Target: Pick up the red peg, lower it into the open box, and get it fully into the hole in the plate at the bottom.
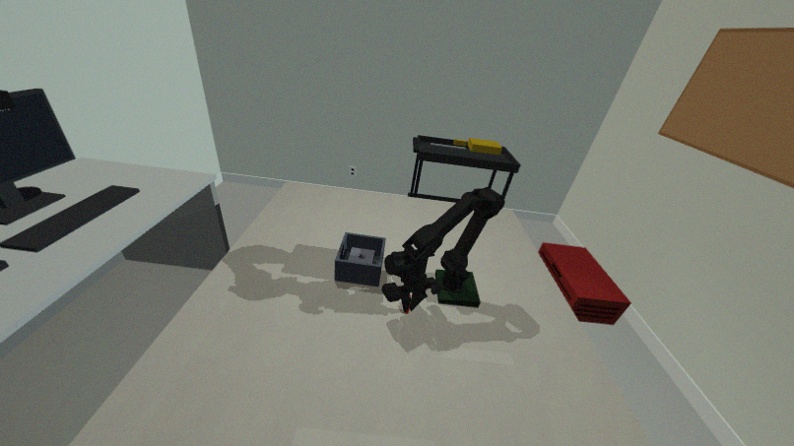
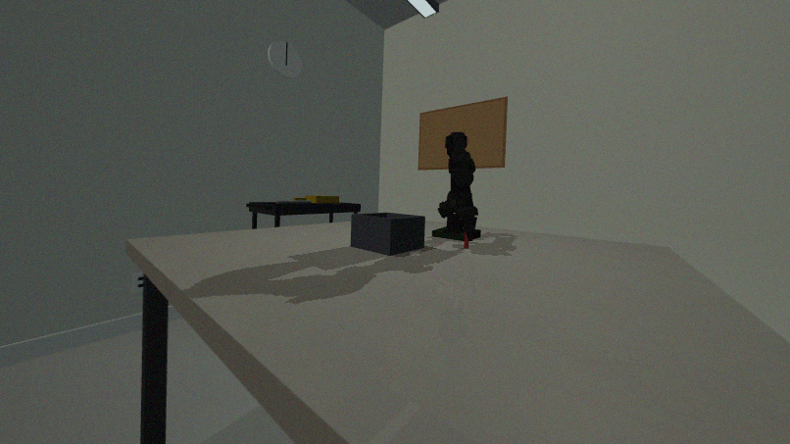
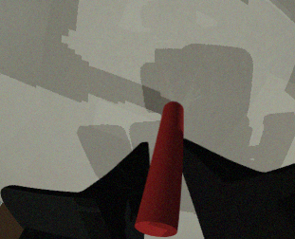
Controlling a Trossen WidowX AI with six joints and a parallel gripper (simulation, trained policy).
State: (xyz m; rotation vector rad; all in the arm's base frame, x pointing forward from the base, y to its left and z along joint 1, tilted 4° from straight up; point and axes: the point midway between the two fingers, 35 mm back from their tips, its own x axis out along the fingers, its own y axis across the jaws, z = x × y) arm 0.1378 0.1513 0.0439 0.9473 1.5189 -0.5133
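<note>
My gripper tip is now 21 cm short of the plate, 16 cm to the left of it and 2 cm below it. Also, from my gripper tip: dark box (21 cm ahead, 16 cm to the right); red peg (2 cm above, 1 cm to the right).
</note>
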